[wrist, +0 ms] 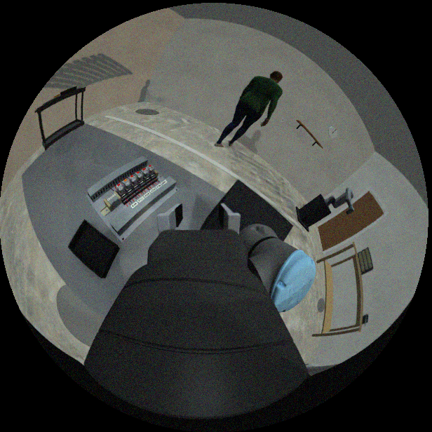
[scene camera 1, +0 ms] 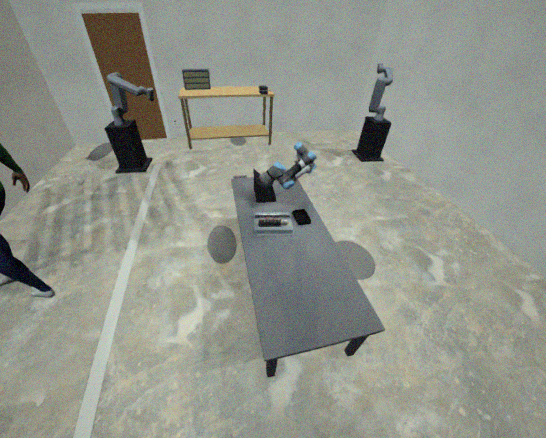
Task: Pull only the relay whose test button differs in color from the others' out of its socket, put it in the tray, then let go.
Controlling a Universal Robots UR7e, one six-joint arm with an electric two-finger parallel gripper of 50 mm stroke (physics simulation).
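Frame: origin at the arm's base, x ahead, y left, z up, level; centimetres.
Seen in the pictures: gripper, fingertip midpoint: [scene camera 1: 281, 179]; arm's base, origin of the base link: [scene camera 1: 264, 181].
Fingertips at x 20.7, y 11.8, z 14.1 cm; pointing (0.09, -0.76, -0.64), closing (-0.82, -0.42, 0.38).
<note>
Offsets run from my fingertips to a thing's top centre. "*": to the spot under its first point. Level surfaces: height alone.
A row of several dark relays {dx +27.5, dy -11.5, dz -20.1 cm} [scene camera 1: 270, 221] [wrist: 136, 186] with clear tops stands upright in sockets on a grey panel {* dx +39.7, dy -6.1, dz -25.2 cm} [scene camera 1: 280, 232] [wrist: 146, 212]. Most test buttons look red in the wrist view; one near the left end looks more orange, but they are too small to be sure. The black tray {* dx +21.3, dy +15.9, dz -26.7 cm} [scene camera 1: 301, 217] [wrist: 94, 249] lies on the table beside the panel and looks empty. My gripper [wrist: 200, 210] is open with nothing between its fingers. It is up in the air, away from the relays and the tray. Its fingers are too small to make out in the scene view.
The panel and tray are on a long grey table {dz -27.0 cm} [scene camera 1: 305, 285] [wrist: 55, 175], near my arm's black base [scene camera 1: 264, 192]. A beige block [wrist: 111, 199] sits at the relay row's end. A person [wrist: 256, 100] stands on the floor beyond. Two other arms and a wooden shelf table [scene camera 1: 225, 92] are farther back.
</note>
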